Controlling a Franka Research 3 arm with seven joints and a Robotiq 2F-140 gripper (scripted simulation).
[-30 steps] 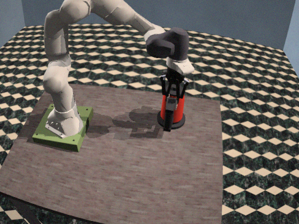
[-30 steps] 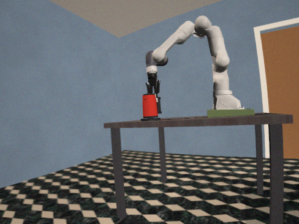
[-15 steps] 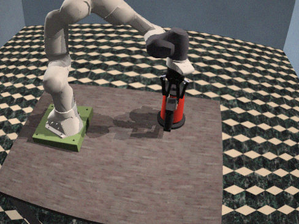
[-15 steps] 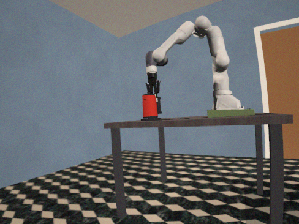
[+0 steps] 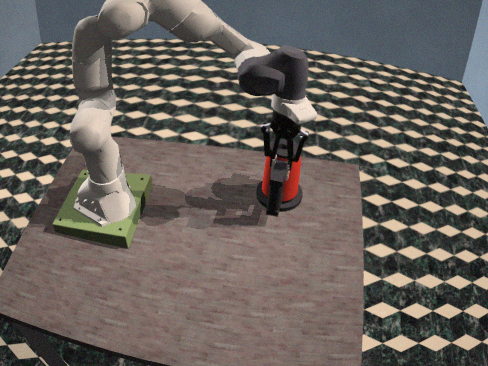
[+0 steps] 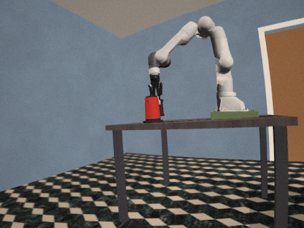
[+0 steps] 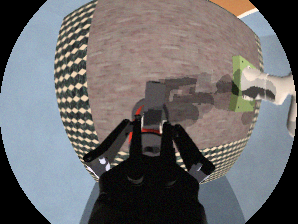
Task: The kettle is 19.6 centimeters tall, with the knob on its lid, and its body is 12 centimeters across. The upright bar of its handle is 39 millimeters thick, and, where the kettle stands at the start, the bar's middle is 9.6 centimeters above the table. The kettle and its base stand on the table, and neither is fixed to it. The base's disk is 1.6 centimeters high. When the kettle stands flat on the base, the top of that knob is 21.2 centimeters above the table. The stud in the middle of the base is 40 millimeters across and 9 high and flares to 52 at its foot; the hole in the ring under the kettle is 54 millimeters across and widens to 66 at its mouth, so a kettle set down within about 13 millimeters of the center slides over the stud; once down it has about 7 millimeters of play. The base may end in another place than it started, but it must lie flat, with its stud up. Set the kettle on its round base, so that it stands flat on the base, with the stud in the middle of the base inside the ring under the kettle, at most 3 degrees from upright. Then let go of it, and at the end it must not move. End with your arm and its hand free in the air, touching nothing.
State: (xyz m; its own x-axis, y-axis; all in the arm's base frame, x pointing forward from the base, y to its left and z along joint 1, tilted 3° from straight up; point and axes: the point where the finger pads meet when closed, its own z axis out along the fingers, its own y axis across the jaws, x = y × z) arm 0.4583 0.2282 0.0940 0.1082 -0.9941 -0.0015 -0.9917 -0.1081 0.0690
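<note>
The red kettle is 3 cm to the left of my hand and 6 cm below it. Round my hand: round kettle base (1 cm behind, 7 cm to the left, 16 cm below).
</note>
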